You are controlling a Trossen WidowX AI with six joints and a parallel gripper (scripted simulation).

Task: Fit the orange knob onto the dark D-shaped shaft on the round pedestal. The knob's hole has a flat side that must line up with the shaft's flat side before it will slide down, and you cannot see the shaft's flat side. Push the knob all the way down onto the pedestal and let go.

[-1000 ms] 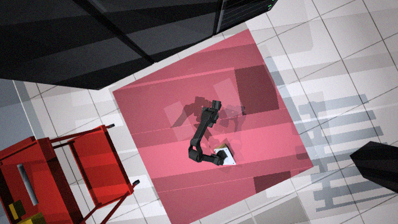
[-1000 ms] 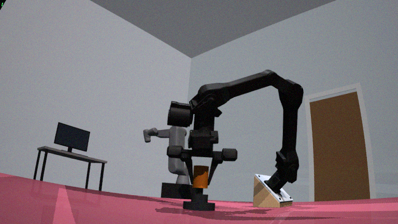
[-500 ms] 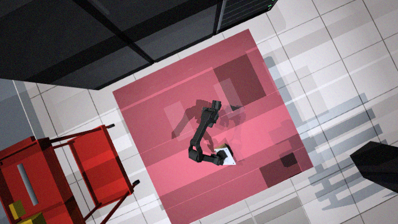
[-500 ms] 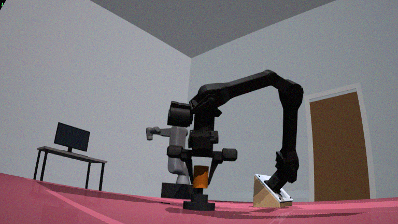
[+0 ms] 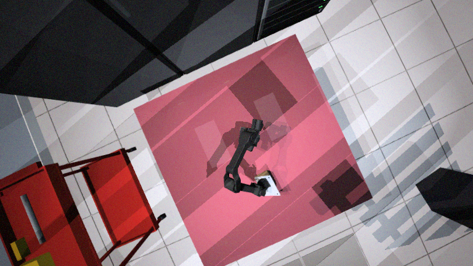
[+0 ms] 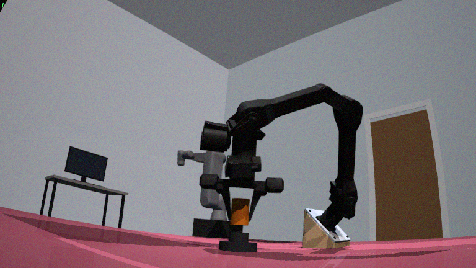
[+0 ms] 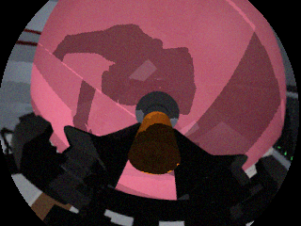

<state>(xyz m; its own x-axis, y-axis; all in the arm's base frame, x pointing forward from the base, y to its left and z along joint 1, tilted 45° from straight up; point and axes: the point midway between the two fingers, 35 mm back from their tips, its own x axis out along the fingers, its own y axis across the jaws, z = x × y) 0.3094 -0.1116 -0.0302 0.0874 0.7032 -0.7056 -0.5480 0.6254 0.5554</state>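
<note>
Now: gripper tip 20 mm below the orange knob. Also, from my gripper tip: dark round pedestal 40 mm below.
</note>
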